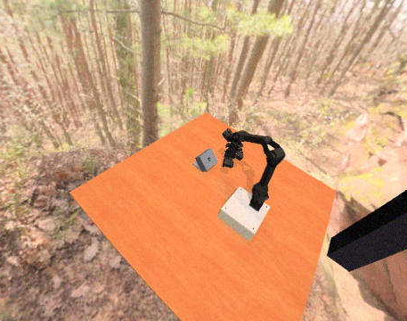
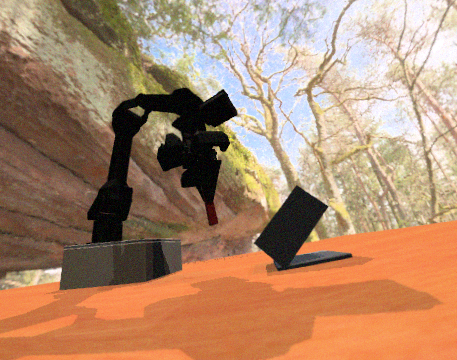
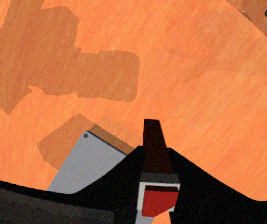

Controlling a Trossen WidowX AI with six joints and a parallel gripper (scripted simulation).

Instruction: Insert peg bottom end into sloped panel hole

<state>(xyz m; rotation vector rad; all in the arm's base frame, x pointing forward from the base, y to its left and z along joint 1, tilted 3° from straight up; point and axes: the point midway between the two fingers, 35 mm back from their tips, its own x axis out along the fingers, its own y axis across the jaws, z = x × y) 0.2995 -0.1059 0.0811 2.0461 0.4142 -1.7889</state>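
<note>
My gripper tip is now 20 mm below the red square-sided peg. Round my gripper tip: flat foot plate (150 mm ahead, 10 mm to the left, 120 mm below); then sloped panel (130 mm ahead, 10 mm to the left, 70 mm below).
</note>
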